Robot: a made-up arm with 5 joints. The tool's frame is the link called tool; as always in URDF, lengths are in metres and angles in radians. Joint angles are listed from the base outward.
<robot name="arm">
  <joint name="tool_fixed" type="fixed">
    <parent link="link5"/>
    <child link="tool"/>
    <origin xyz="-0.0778 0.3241 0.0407"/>
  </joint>
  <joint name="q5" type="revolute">
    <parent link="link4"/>
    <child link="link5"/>
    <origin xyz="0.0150 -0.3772 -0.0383"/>
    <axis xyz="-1 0 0"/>
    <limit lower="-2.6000" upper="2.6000"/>
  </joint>
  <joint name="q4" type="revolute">
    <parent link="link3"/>
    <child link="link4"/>
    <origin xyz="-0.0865 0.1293 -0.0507"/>
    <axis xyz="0 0 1"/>
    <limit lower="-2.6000" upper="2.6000"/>
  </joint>
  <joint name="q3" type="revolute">
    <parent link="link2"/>
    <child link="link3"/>
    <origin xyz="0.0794 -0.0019 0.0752"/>
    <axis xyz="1 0 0"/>
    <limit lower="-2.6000" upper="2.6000"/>
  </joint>
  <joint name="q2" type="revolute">
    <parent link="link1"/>
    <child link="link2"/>
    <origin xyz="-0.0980 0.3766 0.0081"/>
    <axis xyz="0 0 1"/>
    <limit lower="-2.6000" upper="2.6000"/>
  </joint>
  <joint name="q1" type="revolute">
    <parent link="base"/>
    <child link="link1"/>
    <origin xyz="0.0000 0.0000 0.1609"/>
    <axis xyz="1 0 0"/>
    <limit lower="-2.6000" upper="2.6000"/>
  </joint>
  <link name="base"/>
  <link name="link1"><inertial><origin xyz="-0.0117 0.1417 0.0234"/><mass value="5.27"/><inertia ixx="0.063" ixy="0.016" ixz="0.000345" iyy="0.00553" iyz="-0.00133" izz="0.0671"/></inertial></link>
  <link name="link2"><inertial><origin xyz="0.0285 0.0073 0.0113"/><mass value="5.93"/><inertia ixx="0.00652" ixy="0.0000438" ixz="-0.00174" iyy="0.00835" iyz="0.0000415" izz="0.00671"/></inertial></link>
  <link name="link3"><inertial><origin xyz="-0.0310 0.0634 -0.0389"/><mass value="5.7"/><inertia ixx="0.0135" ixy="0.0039" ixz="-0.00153" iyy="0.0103" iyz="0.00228" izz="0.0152"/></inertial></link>
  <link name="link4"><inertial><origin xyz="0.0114 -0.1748 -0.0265"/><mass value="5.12"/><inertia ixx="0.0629" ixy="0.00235" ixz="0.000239" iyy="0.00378" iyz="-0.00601" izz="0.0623"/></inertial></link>
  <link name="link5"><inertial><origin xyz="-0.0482 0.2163 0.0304"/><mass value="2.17"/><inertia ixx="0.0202" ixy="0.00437" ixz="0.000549" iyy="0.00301" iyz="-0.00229" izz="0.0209"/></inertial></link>
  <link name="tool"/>
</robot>
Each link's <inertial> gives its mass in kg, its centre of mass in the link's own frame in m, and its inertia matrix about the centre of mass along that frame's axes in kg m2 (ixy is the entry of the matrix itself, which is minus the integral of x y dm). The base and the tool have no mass. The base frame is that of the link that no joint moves.
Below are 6 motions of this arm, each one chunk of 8 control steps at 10 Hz.
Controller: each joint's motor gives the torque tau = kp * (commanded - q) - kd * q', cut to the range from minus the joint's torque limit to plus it. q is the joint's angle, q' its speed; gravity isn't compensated. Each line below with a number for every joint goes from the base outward.
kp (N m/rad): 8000 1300 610 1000 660
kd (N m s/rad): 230 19 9.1 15 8.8
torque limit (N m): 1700 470 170 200 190
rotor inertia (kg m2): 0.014 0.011 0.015 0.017 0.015
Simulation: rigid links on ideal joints. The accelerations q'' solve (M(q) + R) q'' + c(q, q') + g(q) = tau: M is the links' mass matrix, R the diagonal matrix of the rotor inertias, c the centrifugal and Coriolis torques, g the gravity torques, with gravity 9.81 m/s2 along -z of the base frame. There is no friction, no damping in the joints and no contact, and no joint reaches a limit. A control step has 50 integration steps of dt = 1/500 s. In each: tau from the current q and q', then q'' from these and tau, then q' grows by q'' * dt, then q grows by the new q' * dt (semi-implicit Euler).
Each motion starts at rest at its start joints. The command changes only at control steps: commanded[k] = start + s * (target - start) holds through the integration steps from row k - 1 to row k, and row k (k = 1, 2, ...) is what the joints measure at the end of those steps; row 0 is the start. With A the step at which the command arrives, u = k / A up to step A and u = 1 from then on. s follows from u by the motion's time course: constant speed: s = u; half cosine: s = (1 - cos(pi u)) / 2; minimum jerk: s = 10 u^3 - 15 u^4 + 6 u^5; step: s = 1 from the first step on.
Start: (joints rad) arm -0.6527 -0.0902 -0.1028 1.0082 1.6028
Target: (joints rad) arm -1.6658 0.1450 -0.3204 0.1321 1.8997
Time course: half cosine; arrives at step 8
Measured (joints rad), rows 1 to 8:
1: -0.7002 -0.0745 -0.1099 0.9824 1.6153
2: -0.8114 -0.0573 -0.1557 0.8763 1.6544
3: -0.9749 -0.0185 -0.1922 0.7339 1.7038
4: -1.1670 0.0234 -0.2305 0.5597 1.7574
5: -1.3585 0.0664 -0.2629 0.3879 1.8097
6: -1.5207 0.1052 -0.2933 0.2472 1.8564
7: -1.6286 0.1344 -0.3093 0.1586 1.8865
8: -1.6658 0.1492 -0.3071 0.1347 1.8948

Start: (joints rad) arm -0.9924 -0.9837 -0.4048 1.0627 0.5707
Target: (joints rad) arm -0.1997 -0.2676 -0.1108 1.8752 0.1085
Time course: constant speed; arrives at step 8
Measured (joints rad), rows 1 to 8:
1: -0.8971 -0.8637 -0.3255 1.1968 0.5077
2: -0.7984 -0.7769 -0.2950 1.2943 0.4509
3: -0.6992 -0.6860 -0.2572 1.3969 0.3930
4: -0.6000 -0.5956 -0.2190 1.4991 0.3349
5: -0.5009 -0.5071 -0.1816 1.5993 0.2768
6: -0.4019 -0.4191 -0.1442 1.6993 0.2189
7: -0.3032 -0.3316 -0.1081 1.7989 0.1614
8: -0.2047 -0.2436 -0.0736 1.8989 0.1044

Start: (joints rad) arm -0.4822 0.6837 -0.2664 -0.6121 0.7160
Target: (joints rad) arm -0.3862 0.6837 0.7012 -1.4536 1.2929
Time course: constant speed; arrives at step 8
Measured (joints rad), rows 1 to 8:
1: -0.4773 0.6683 -0.1126 -0.7384 0.7796
2: -0.4656 0.6692 0.0016 -0.8398 0.8534
3: -0.4534 0.6673 0.1202 -0.9449 0.9253
4: -0.4414 0.6655 0.2377 -1.0495 0.9971
5: -0.4293 0.6638 0.3543 -1.1534 1.0688
6: -0.4170 0.6628 0.4713 -1.2571 1.1403
7: -0.4044 0.6645 0.5907 -1.3609 1.2127
8: -0.3919 0.6688 0.7130 -1.4653 1.2862

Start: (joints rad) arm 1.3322 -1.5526 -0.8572 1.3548 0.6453
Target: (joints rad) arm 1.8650 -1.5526 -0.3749 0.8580 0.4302
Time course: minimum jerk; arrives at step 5
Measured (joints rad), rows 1 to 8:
1: 1.3613 -1.5525 -0.8300 1.3304 0.6372
2: 1.5008 -1.5559 -0.7106 1.1971 0.5821
3: 1.6973 -1.5572 -0.5346 1.0145 0.5011
4: 1.8369 -1.5558 -0.4060 0.8889 0.4424
5: 1.8678 -1.5541 -0.3751 0.8637 0.4297
6: 1.8677 -1.5535 -0.3745 0.8647 0.4299
7: 1.8677 -1.5536 -0.3747 0.8646 0.4300
8: 1.8677 -1.5536 -0.3747 0.8646 0.4300

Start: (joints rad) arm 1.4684 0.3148 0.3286 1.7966 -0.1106
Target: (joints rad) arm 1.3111 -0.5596 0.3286 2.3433 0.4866
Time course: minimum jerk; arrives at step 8
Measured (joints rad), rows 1 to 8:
1: 1.4656 0.2885 0.3197 1.7906 -0.1016
2: 1.4512 0.2086 0.3144 1.8356 -0.0497
3: 1.4233 0.0484 0.3049 1.9216 0.0521
4: 1.3878 -0.1557 0.3001 2.0400 0.1851
5: 1.3525 -0.3549 0.3001 2.1629 0.3185
6: 1.3256 -0.5009 0.3046 2.2617 0.4213
7: 1.3119 -0.5692 0.3108 2.3170 0.4748
8: 1.3094 -0.5768 0.3155 2.3313 0.4857

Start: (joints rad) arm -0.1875 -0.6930 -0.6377 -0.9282 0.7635
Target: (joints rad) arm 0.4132 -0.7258 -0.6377 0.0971 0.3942
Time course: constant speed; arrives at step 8
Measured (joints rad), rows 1 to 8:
1: -0.1189 -0.6887 -0.6492 -0.7901 0.7249
2: -0.0441 -0.6935 -0.6470 -0.6619 0.6786
3: 0.0309 -0.6980 -0.6458 -0.5331 0.6326
4: 0.1059 -0.7022 -0.6448 -0.4039 0.5868
5: 0.1809 -0.7068 -0.6431 -0.2753 0.5406
6: 0.2560 -0.7116 -0.6410 -0.1469 0.4943
7: 0.3311 -0.7165 -0.6387 -0.0187 0.4480
8: 0.4062 -0.7215 -0.6364 0.1094 0.4016

